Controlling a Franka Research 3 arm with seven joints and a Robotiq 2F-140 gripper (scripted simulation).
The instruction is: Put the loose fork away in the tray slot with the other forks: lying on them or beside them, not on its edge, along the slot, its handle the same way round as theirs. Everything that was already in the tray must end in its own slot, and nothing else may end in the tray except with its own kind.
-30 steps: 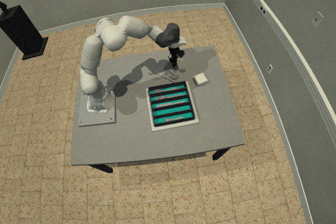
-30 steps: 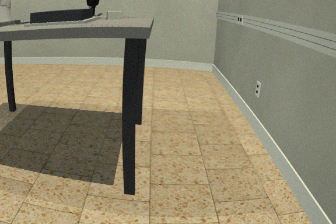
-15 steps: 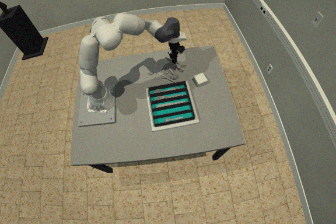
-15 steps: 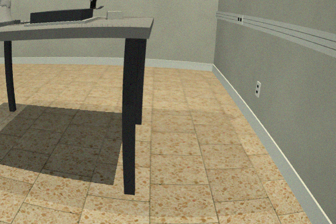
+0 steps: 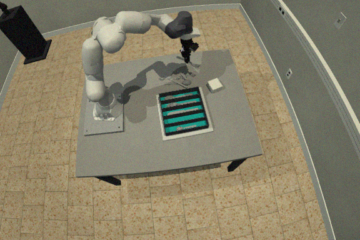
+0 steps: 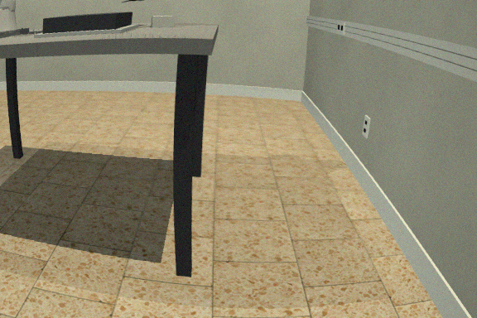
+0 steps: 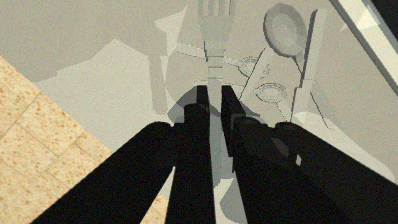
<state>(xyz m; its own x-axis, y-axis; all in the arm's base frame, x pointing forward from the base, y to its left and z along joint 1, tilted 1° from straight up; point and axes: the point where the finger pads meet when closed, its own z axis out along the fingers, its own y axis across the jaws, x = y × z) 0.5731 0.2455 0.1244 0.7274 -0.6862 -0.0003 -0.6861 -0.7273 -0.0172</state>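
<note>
My gripper is now 7 cm past the knife, 34 cm to the left of it and 13 cm above it. The rest, counted from my hand: white box: 17 cm ahead, 18 cm to the right, 13 cm below.
</note>
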